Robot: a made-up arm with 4 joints. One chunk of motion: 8 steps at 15 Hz.
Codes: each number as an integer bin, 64 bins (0 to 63) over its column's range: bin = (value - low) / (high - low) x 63, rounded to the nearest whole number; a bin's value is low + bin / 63 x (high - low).
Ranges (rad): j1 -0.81..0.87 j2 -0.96..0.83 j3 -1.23..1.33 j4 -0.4..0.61
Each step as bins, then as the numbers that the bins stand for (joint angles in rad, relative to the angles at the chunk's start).
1 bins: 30 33 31 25
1 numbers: -0.0100 -0.0224 0.0297 0.0008
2 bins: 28 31 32 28
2 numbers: -0.0633 -0.0792 0.0703 0.0489
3 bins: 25 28 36 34
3 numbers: -0.1433 -0.1644 0.2329 0.1451
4 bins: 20 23 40 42
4 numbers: -0.2767 -0.3065 0.3954 0.2733
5 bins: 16 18 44 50
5 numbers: -0.3833 -0.4486 0.5579 0.4016
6 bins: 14 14 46 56
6 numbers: -0.4367 -0.5622 0.6392 0.4978
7 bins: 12 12 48 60
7 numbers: -0.4900 -0.6190 0.7205 0.5619
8 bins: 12 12 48 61
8 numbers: -0.4900 -0.6190 0.7205 0.5779
